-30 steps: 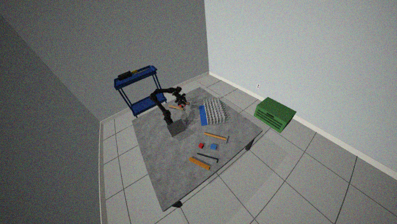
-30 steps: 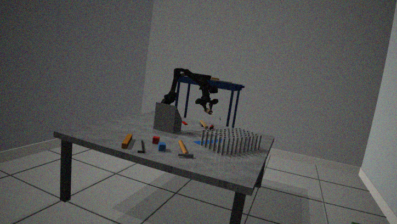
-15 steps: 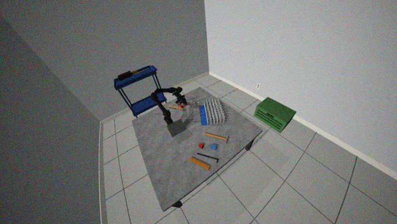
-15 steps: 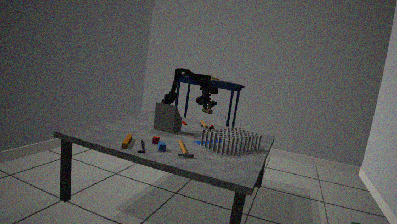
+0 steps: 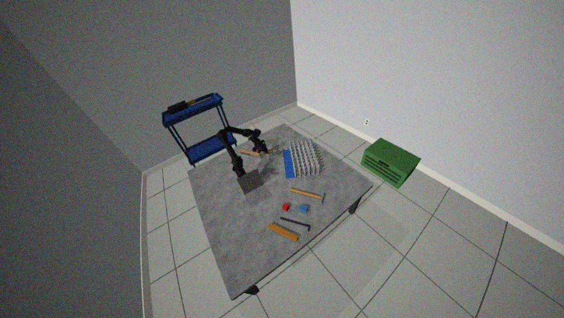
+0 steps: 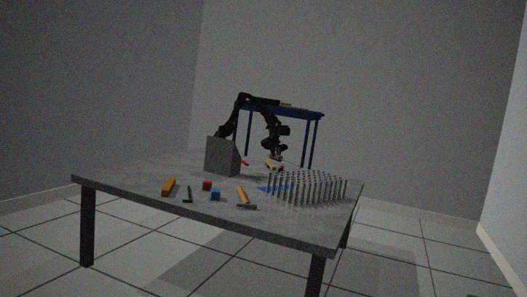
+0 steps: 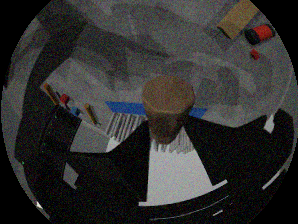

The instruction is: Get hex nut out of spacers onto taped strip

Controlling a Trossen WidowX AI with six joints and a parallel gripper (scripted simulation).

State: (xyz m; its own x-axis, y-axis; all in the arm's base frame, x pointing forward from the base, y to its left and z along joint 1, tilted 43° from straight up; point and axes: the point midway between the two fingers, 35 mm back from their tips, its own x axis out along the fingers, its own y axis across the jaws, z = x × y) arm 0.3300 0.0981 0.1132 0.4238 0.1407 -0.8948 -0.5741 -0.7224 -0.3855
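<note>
Now: gripper tip 140 mm to the left of the blue taped strip, 130 mm above it and 120 mm short of it. Also, from my gripper tip: blue cube 600 mm to the right, 130 mm behind, 110 mm below; orange bar 630 mm to the right, 360 mm behind, 120 mm below; red cube 500 mm to the right, 220 mm behind, 110 mm below.
</note>
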